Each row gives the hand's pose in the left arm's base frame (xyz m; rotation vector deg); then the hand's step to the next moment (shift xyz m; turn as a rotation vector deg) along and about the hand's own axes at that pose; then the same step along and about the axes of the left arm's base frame.
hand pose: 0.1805 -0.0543 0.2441 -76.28 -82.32 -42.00
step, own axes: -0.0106 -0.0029 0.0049 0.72 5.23 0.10
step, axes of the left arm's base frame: -0.0052 0.0001 -0.0108 5.07 1.44 -0.36
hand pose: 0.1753 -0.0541 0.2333 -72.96 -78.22 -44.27
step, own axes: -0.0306 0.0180 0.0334 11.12 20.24 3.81
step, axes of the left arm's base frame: 0.0043 0.0271 -0.0403 19.84 11.00 5.77
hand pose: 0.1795 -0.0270 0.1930 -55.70 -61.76 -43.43
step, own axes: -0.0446 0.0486 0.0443 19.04 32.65 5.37
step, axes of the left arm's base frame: 0.0128 0.0619 -0.0482 32.62 16.98 10.23
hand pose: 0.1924 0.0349 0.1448 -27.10 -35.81 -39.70
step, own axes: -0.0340 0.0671 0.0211 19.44 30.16 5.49
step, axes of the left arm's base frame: 0.0193 0.0729 -0.0205 31.06 15.19 11.06
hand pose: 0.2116 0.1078 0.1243 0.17 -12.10 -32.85
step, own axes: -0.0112 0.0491 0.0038 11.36 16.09 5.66
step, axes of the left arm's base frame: 0.0165 0.0475 0.0045 16.83 7.72 8.77
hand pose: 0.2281 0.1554 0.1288 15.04 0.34 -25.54
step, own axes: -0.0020 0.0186 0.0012 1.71 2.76 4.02
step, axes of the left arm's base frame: 0.0061 0.0167 0.0059 2.51 0.66 4.47
